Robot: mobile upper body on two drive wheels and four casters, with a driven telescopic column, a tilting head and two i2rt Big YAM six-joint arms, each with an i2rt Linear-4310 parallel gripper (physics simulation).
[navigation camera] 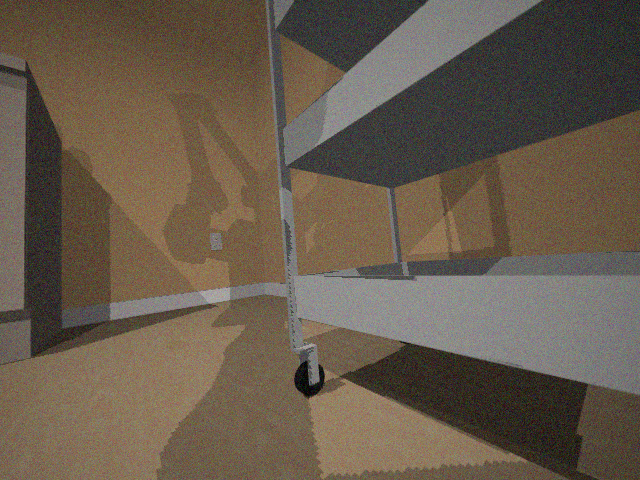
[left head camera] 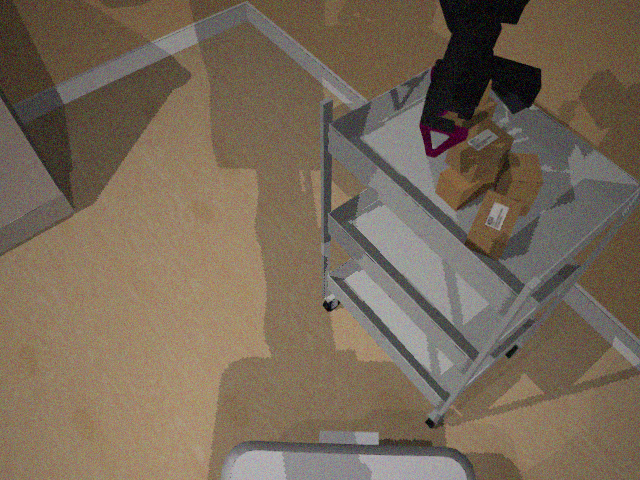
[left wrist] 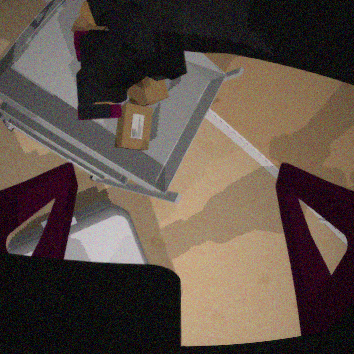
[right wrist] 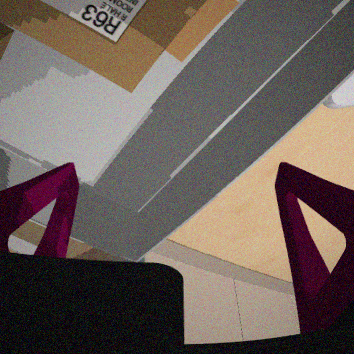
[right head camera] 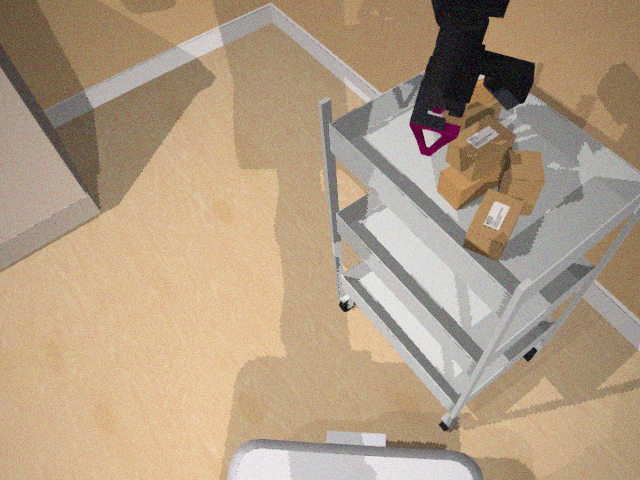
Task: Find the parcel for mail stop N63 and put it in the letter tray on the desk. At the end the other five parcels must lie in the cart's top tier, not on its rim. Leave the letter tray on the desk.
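Frame: origin at the left arm's base, x right, y ahead, z up, level; metres.
Where they show: left gripper, fingertip midpoint: (left wrist: 176,173); right gripper, fingertip midpoint: (left head camera: 434,134) (left wrist: 82,86) (right wrist: 176,173) (right head camera: 431,133).
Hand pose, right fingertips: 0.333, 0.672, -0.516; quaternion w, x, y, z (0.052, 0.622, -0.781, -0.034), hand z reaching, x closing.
Observation:
After its pixels a point has its place, as x, y, z.
The grey cart (left head camera: 408,191) @[0.308, 0.661, -0.644] (right head camera: 413,196) @[0.315, 0.649, -0.644] (left wrist: 95,135) @[0.360, 0.586, -0.644] bears several brown parcels in its top tier. The parcel labelled R63 (right wrist: 142,62) @[0.378, 0.676, -0.542] lies beside the tier's long wall in the right wrist view. A labelled parcel (left head camera: 483,232) @[0.412, 0.544, -0.594] (right head camera: 483,232) @[0.415, 0.544, -0.594] (left wrist: 132,137) @[0.421, 0.557, -0.594] lies nearest the front wall; its print is too small to read. Another parcel (left head camera: 527,173) @[0.485, 0.633, -0.554] (right head camera: 528,167) @[0.486, 0.641, -0.554] lies behind it. No N63 label is readable. My right gripper (right wrist: 176,173) @[0.333, 0.672, -0.516] is open and empty over the tier's corner. My left gripper (left wrist: 176,173) @[0.269, 0.552, -0.144] is open and empty, away from the cart. The letter tray does not show.
A pale furniture block (left head camera: 25,175) @[-0.700, 0.993, -1.021] (right head camera: 36,170) @[-0.716, 0.980, -0.973] (navigation camera: 12,196) @[-0.675, 1.014, -0.824] stands at the left. The robot's own white base (left head camera: 258,465) @[0.041, 0.268, -1.047] (right head camera: 263,465) @[0.040, 0.264, -1.047] is at the bottom of the head views. The cart has raised rims, corner posts and casters (navigation camera: 309,379) @[0.180, 0.742, -1.277]. Walls with white baseboard stand behind.

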